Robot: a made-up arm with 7 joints.
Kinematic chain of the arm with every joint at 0, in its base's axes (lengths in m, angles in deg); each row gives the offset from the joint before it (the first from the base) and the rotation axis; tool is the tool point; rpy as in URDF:
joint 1: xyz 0 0 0 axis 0.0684 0.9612 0.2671
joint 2: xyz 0 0.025 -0.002 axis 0.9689 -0.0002 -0.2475
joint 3: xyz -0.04 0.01 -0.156 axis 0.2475 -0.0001 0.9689
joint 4: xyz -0.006 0 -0.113 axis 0.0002 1 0
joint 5: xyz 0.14 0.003 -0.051 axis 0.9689 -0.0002 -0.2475
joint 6: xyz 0.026 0 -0.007 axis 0.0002 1 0
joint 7: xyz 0.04 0 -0.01 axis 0.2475 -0.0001 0.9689
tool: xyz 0 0 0 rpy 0 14.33 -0.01
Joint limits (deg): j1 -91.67..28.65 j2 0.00..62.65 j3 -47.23..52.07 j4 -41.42..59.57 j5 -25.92..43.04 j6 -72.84..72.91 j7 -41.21..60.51
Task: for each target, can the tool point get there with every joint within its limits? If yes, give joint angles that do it. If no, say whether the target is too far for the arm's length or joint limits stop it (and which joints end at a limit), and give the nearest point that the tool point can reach.
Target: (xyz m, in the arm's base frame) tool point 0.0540 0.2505 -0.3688
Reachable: yes | joints 4.52 43.72 -21.66 22.96 -19.87 50.04 45.54
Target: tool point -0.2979 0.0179 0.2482
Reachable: no: joint limits stop it (at a limit: joint 1, joint 2, joint 3, joint 4) | nearest point 0.0225 0.1865 0.1619 | short by 0.372 m
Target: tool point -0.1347 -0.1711 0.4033
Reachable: no: joint limits stop it (at a limit: joint 1, joint 2, joint 4) | nearest point 0.1500 -0.1173 0.1183 | short by 0.406 m
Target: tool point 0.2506 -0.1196 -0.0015
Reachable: yes | joints -64.53 9.14 -32.64 -24.00 -17.16 -23.01 -29.98
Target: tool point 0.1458 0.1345 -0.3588
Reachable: yes | joints -3.11 5.39 16.44 18.34 -15.97 -34.96 30.41
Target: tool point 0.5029 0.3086 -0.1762
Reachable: no: too far | nearest point 0.4099 0.2548 -0.1426 | short by 0.113 m
